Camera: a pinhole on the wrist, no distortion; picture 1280 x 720 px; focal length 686.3 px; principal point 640.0 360.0 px. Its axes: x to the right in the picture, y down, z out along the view. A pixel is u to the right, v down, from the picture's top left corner.
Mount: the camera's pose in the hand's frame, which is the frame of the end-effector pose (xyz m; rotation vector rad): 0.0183 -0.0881 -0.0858 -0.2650 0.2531 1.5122
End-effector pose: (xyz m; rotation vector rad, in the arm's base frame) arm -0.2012 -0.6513 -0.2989 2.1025 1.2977 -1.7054
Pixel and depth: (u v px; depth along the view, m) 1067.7 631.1 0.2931
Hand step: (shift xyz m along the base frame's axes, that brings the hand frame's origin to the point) 0.0319 -0.2374 -0.0413
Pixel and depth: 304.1 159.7 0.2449
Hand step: -0.2219 0.0122 -0.0879
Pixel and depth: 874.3 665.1 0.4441
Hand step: -0.0620 -0.3841 -0.0325
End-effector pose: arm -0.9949 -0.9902 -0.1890 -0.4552 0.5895 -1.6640
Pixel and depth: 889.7 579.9 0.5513
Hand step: 0.4712 0.0664 0.1190
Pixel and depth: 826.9 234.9 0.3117
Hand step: 0.1669 -0.1114 0.0861
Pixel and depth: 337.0 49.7 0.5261
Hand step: 0.1371 -0.2869 0.4703
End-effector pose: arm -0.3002 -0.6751 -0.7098 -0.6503 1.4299 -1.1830
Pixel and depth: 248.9 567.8 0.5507
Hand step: 0.5000 -0.0856 0.3066
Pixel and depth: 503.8 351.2 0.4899
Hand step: 0.3780 -0.1481 0.0581
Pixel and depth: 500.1 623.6 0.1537
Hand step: 0.0606 -0.0059 0.0840
